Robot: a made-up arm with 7 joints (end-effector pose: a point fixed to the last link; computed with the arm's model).
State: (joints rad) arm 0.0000 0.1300 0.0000 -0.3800 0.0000 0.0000 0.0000
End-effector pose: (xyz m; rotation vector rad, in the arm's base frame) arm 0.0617 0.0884 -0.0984 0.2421 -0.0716 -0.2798
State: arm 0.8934 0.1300 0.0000 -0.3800 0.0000 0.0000 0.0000
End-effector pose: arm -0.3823 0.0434 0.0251 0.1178 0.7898 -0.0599
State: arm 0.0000 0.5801 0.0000 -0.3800 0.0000 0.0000 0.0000
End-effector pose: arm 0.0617 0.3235 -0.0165 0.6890 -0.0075 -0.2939
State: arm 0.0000 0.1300 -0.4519 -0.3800 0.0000 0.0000 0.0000
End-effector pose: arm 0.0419 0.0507 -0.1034 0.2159 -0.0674 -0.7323
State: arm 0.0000 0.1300 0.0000 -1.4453 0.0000 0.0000 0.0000
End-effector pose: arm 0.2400 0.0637 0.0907 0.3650 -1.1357 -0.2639
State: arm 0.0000 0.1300 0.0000 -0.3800 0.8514 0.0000 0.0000
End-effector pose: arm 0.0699 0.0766 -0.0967 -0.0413 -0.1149 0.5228
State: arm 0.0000 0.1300 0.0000 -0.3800 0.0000 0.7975 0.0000
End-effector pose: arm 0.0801 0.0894 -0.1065 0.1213 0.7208 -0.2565
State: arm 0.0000 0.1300 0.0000 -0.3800 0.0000 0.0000 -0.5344
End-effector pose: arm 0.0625 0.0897 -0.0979 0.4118 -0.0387 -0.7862
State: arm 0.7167 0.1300 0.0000 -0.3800 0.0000 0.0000 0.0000
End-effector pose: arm -0.3068 0.0629 -0.0284 0.1447 0.6204 -0.1060
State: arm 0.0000 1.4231 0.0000 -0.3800 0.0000 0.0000 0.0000
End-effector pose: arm 0.0617 0.5770 0.3630 1.5253 0.1228 -0.2937
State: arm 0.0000 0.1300 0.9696 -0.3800 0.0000 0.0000 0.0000
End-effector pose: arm 0.0412 0.1745 -0.0872 0.2688 -0.0721 0.6922
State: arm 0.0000 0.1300 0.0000 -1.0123 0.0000 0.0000 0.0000
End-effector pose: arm 0.1934 0.0766 -0.0086 0.3206 -0.7025 -0.2771
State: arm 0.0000 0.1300 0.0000 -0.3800 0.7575 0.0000 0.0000
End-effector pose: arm 0.0685 0.0775 -0.0971 -0.0093 -0.1107 0.4346
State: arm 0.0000 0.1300 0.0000 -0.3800 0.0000 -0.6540 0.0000
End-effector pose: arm 0.0458 0.0891 -0.1035 0.3230 -0.7242 -0.2766
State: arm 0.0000 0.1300 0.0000 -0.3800 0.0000 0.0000 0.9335
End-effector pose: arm 0.0621 0.0856 -0.0987 -0.0695 -0.1185 0.6000
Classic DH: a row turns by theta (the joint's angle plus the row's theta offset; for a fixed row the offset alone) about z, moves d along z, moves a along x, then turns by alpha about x. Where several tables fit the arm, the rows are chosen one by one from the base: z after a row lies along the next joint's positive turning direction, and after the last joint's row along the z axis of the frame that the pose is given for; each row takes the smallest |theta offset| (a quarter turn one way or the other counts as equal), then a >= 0, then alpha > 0; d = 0 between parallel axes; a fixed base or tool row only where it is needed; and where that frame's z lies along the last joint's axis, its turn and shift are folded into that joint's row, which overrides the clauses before.
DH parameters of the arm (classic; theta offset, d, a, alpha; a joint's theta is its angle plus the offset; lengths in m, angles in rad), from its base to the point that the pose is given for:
base (fixed): 0 0.4325 -0.023 -1.2217
joint 1: -1.5708 0.0334 0.0128 -1.5708
joint 2: 1.2217 -0.008 -0.013 1.5708
joint 3: 1.5708 -0.311 0.02 -1.5708
joint 4: 0 -0.02 -0.007 1.5708
joint 5: 0 -0.28 -0.027 -1.5708
joint 6: 0 -0.005 0.013 1.5708
joint 7: 1.2205 0.0345 -0.0001 0.2928
tool (fixed): -1.514 -0.011 0 0

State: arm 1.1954 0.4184 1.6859 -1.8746 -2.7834 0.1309 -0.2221
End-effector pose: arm -0.2159 0.3223 0.4991 -0.7233 -2.2852 1.1146
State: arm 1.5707 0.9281 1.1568 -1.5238 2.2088 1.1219 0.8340
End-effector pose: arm -0.1295 0.4620 0.4650 -0.5919 -0.2707 1.6213
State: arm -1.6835 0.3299 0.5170 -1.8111 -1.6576 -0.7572 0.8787
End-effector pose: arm 0.2014 0.0939 0.7284 -1.5455 2.3877 0.2645
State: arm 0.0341 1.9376 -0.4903 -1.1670 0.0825 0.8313 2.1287
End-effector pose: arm 0.1894 0.4755 0.4719 1.1166 -0.9940 0.9195
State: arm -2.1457 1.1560 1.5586 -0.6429 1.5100 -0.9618 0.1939
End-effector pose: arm 0.1274 0.4478 0.7694 1.4269 0.5946 -1.3583
